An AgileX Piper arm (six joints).
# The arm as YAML. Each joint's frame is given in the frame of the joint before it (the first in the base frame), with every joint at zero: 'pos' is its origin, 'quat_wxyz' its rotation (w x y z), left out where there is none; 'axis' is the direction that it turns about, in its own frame. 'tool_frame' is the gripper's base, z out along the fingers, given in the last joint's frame.
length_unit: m
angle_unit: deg
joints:
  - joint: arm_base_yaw
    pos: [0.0, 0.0, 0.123]
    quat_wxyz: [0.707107, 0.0, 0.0, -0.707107]
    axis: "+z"
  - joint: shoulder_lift
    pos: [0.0, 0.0, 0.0]
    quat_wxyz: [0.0, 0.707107, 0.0, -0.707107]
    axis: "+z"
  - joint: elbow
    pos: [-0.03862, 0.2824, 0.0]
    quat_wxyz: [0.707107, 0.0, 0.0, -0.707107]
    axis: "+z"
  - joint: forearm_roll
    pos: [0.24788, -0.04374, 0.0]
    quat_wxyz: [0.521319, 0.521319, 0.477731, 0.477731]
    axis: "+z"
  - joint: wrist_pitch
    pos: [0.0, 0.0, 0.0]
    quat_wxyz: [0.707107, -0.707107, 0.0, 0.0]
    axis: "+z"
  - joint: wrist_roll
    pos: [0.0, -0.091, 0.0]
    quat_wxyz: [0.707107, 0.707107, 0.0, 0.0]
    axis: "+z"
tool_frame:
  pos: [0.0, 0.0, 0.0]
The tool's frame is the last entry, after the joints.
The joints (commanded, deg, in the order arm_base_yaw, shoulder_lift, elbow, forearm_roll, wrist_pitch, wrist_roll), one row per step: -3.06 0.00 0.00 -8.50 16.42 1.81; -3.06 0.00 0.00 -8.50 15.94 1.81; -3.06 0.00 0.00 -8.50 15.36 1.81; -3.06 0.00 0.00 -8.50 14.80 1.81; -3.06 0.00 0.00 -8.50 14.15 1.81; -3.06 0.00 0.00 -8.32 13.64 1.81; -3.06 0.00 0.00 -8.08 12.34 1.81; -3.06 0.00 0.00 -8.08 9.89 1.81; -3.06 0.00 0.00 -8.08 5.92 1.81; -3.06 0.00 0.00 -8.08 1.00 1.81
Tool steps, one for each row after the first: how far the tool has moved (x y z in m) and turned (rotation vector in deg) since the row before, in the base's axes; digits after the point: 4 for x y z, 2 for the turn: 0.0002 0.0001 0.0007 -0.03 -0.47 0.07; 0.0002 0.0001 0.0009 -0.04 -0.57 0.09; 0.0002 0.0001 0.0009 -0.04 -0.55 0.08; 0.0002 0.0001 0.0010 -0.04 -0.64 0.10; 0.0001 0.0002 0.0008 0.15 -0.51 0.09; 0.0003 0.0004 0.0020 0.15 -1.30 0.21; 0.0004 0.0005 0.0038 -0.16 -2.42 0.34; 0.0004 0.0009 0.0062 -0.26 -3.92 0.56; -0.0001 0.0011 0.0077 -0.32 -4.86 0.69
